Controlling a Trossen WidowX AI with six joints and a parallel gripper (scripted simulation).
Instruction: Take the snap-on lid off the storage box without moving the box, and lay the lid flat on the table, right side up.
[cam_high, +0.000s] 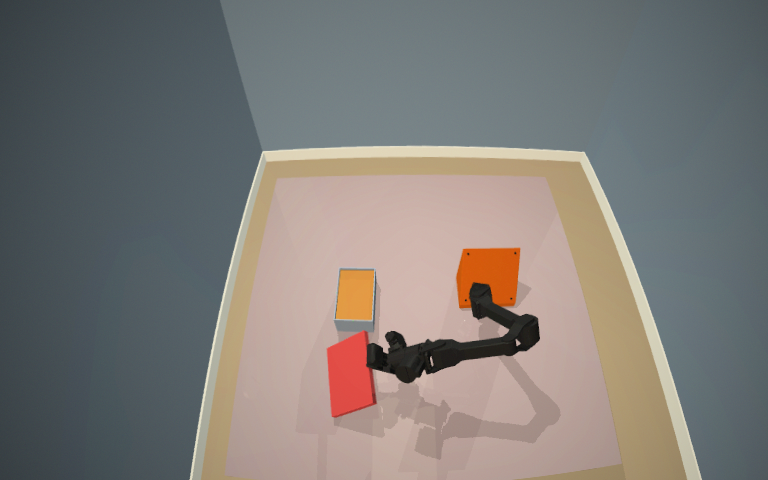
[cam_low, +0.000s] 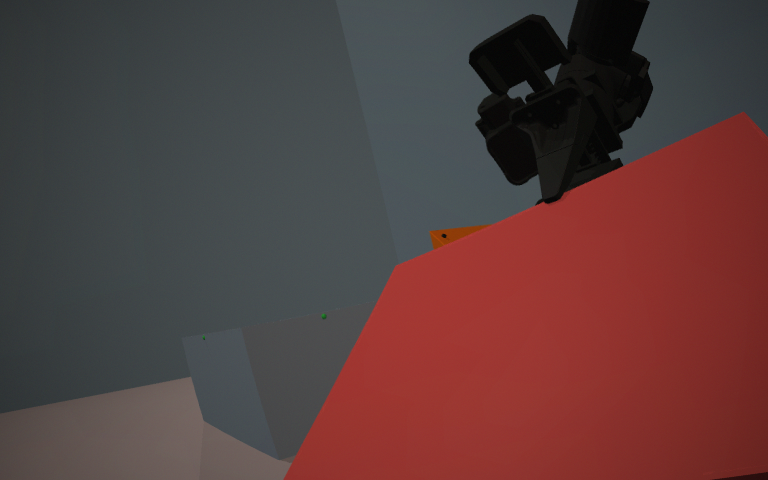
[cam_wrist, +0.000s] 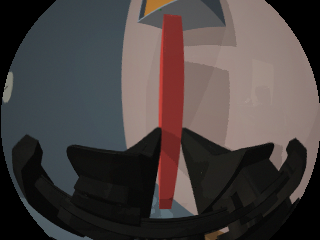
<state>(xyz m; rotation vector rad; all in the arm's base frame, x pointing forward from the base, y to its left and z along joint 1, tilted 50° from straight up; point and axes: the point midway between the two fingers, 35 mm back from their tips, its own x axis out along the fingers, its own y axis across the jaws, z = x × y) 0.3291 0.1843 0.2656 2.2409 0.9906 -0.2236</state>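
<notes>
Now: the red lid 60 mm ahead of my gripper tip, 50 mm below it and 20 mm to the left of it. The rest, counted from my gripper tip: grey storage box: 260 mm to the right, 80 mm ahead, 70 mm below.
</notes>
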